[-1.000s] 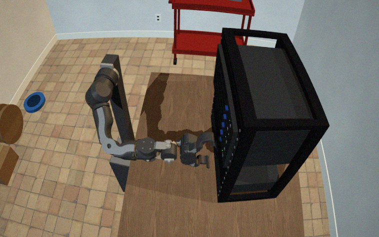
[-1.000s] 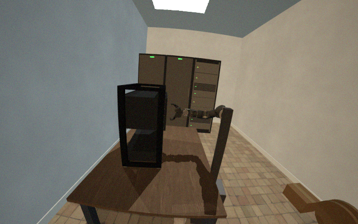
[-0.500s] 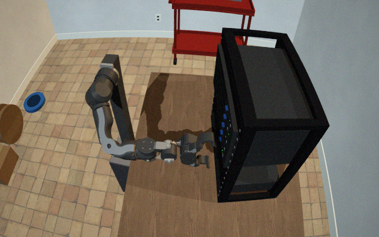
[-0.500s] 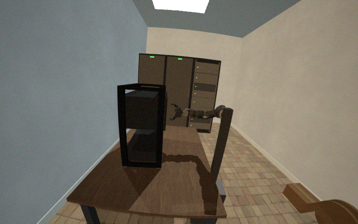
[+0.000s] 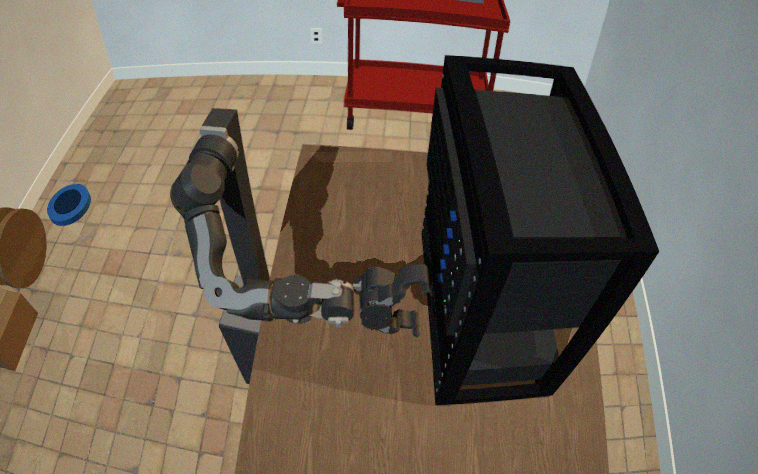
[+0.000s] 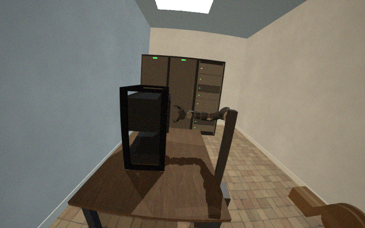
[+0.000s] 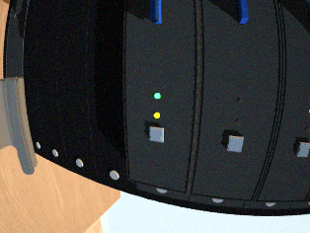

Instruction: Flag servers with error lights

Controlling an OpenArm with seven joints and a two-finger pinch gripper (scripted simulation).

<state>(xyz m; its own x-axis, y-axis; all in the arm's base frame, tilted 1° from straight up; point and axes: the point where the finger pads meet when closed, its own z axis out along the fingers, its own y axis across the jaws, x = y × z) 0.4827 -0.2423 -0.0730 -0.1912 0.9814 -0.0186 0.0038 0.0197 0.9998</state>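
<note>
Right now the grey locate button is 3 cm ahead of my hand and 1 cm below it. Also, from my hand: information tag 5 cm ahead, 7 cm to the left, 1 cm below.
</note>
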